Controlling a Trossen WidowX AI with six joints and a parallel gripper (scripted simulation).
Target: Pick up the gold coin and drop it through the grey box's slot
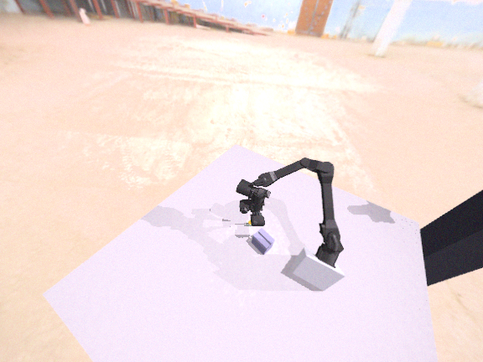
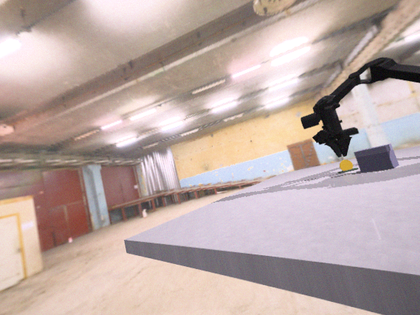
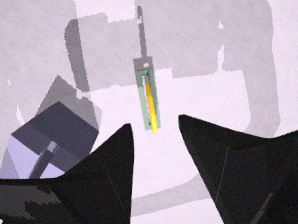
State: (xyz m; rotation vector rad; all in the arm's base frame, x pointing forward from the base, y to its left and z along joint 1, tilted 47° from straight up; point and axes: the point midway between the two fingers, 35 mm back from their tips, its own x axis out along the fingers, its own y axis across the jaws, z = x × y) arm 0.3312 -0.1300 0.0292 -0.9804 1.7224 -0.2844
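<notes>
The gold coin lies 4 cm below my gripper tip.
</notes>
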